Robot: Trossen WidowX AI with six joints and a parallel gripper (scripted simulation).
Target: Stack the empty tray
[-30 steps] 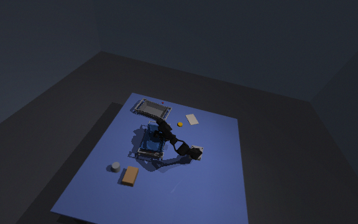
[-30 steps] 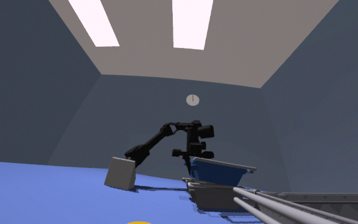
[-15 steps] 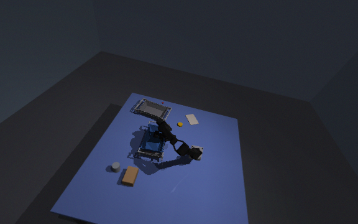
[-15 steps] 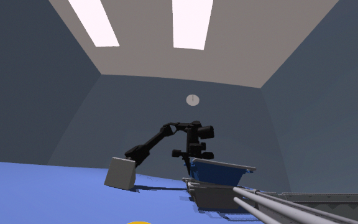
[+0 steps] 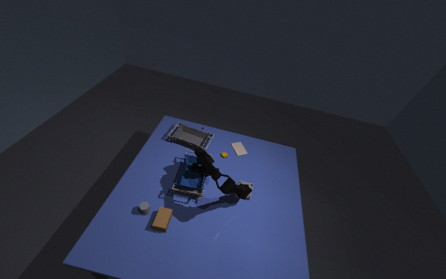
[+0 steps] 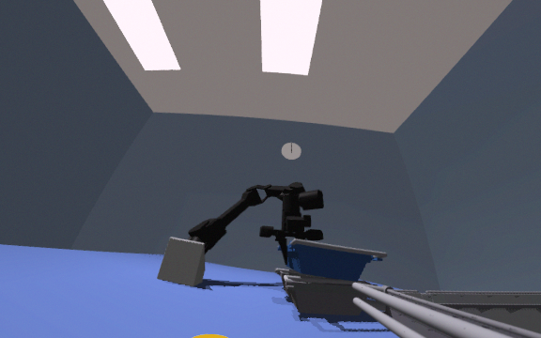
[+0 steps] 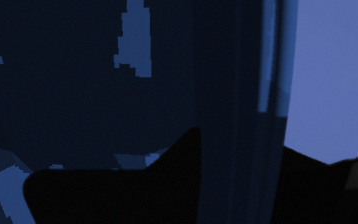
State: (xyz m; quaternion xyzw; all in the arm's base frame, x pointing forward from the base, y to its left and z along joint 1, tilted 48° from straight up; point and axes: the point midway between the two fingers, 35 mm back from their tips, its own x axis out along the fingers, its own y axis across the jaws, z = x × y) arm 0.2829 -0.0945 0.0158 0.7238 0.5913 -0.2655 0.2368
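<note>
My gripper tip is 80 mm short of the blue tray, 30 mm below it and 10 mm to the left of it. The rest, counted from my gripper tip: tan block 310 mm to the left, 210 mm ahead, 60 mm below; grey cylinder 330 mm ahead, 250 mm to the left, 50 mm below; yellow disc 300 mm to the right, 150 mm behind, 80 mm below.
</note>
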